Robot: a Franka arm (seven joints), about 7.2 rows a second.
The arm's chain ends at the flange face. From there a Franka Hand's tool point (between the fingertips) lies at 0.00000 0.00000 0.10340 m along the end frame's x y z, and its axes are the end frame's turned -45 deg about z.
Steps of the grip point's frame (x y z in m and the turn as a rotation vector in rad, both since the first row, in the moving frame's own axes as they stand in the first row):
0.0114, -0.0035, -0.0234, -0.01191, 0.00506, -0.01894
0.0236, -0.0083, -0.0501, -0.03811, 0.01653, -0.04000
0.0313, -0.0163, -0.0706, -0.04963, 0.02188, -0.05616
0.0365, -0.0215, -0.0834, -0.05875, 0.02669, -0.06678
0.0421, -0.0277, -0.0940, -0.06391, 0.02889, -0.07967
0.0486, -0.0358, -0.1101, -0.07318, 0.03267, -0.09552
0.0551, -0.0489, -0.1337, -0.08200, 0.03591, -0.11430
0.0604, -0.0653, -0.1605, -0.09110, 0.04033, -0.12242
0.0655, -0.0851, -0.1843, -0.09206, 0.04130, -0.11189
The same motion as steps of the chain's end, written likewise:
0.0043, -0.0110, -0.0234, -0.00484, 0.01200, -0.01894
0.0068, -0.0241, -0.0500, -0.01526, 0.03864, -0.04000
0.0053, -0.0355, -0.0704, -0.01962, 0.05057, -0.05616
0.0043, -0.0431, -0.0832, -0.02267, 0.06042, -0.06678
0.0033, -0.0516, -0.0937, -0.02476, 0.06562, -0.07967
0.0012, -0.0623, -0.1098, -0.02864, 0.07485, -0.09552
-0.0044, -0.0764, -0.1333, -0.03259, 0.08337, -0.11430
-0.0133, -0.0920, -0.1600, -0.03590, 0.09294, -0.12242
-0.0238, -0.1096, -0.1838, -0.03589, 0.09430, -0.11189

